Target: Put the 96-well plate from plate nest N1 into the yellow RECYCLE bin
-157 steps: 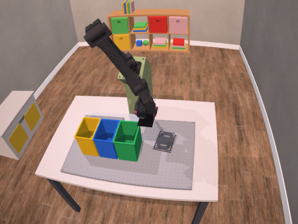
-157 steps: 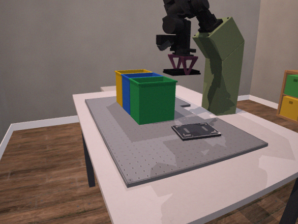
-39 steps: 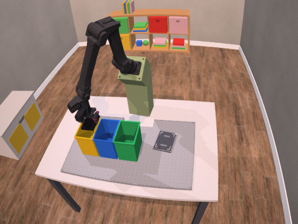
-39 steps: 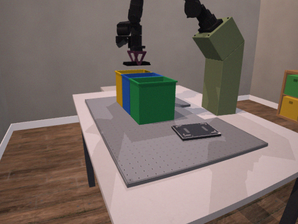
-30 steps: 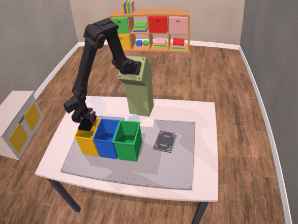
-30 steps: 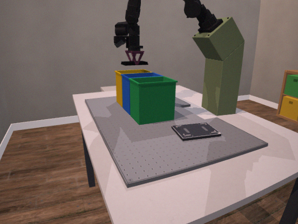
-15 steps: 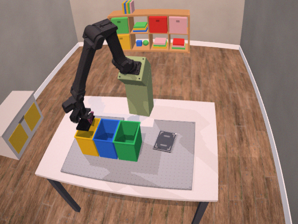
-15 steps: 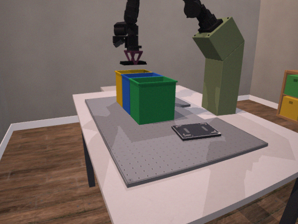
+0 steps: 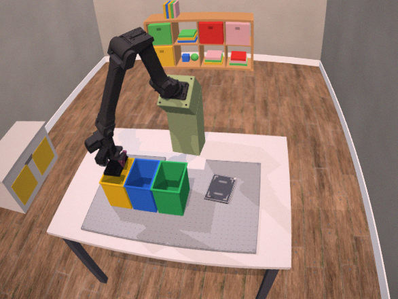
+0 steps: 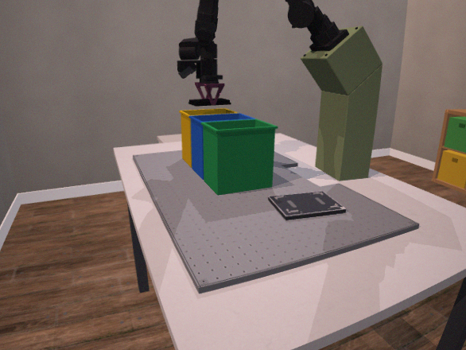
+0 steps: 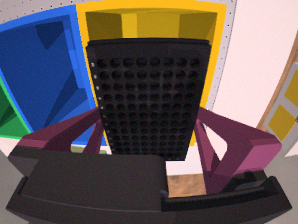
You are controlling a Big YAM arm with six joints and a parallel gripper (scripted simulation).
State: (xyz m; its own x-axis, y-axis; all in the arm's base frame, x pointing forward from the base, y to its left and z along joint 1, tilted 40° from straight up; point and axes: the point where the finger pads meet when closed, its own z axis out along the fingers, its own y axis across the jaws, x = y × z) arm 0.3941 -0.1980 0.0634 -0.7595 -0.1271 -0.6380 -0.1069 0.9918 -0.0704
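The yellow bin lies 130 mm below my hand. The rest, counted from my hand: black 96-well plate: right at my hand; then blue bin: 130 mm to the left, 130 mm below, 10 mm behind; then green bin: 260 mm to the left, 130 mm below, 30 mm behind.
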